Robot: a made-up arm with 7 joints. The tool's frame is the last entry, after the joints.
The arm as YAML. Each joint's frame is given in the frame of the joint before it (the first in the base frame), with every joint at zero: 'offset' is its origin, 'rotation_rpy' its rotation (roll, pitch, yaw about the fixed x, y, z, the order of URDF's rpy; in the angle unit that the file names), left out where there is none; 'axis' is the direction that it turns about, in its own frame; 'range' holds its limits. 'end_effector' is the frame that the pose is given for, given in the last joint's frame.
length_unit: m
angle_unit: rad
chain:
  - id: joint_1
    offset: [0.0, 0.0, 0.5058]
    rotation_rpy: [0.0, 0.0, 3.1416]
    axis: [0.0, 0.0, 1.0]
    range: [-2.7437, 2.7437]
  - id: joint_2
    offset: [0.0, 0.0, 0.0]
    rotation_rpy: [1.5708, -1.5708, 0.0]
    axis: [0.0, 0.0, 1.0]
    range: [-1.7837, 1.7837]
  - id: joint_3
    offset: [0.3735, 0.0, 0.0]
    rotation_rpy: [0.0, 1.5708, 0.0]
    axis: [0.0, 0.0, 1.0]
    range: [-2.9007, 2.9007]
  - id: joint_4
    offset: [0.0, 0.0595, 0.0]
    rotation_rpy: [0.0, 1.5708, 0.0]
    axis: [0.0, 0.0, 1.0]
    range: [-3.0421, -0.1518]
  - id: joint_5
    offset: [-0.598, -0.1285, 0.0]
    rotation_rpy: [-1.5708, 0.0, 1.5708]
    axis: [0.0, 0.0, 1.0]
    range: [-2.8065, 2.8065]
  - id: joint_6
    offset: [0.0, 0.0, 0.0]
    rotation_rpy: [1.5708, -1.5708, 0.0]
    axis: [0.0, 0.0, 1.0]
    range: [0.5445, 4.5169]
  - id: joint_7
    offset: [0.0, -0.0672, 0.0]
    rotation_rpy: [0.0, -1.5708, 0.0]
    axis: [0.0, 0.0, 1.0]
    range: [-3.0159, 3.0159]
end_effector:
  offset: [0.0, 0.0, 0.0]
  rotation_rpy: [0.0, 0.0, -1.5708]
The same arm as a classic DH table. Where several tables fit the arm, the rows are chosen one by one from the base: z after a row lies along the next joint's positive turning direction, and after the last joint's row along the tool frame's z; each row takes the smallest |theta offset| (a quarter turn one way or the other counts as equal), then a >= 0, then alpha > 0; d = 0 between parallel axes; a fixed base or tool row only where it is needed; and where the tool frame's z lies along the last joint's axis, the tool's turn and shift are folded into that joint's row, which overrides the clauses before.
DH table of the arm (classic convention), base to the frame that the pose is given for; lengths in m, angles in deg. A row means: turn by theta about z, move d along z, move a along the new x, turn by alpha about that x. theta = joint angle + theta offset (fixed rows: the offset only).
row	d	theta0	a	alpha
joint_1	0.5058	0	0	-90
joint_2	0	0	0	90
joint_3	0.3735	0	0.0595	90
joint_4	0	0	-0.1285	-90
joint_5	0.598	0	0	90
joint_6	0	0	0.0672	90
joint_7	0	0	0	0
Joint limits (deg, base to tool): -157.2..157.2 -102.2..102.2 -166.2..166.2 -174.3..-8.7 -160.8..160.8 31.2..258.8 -172.8..172.8

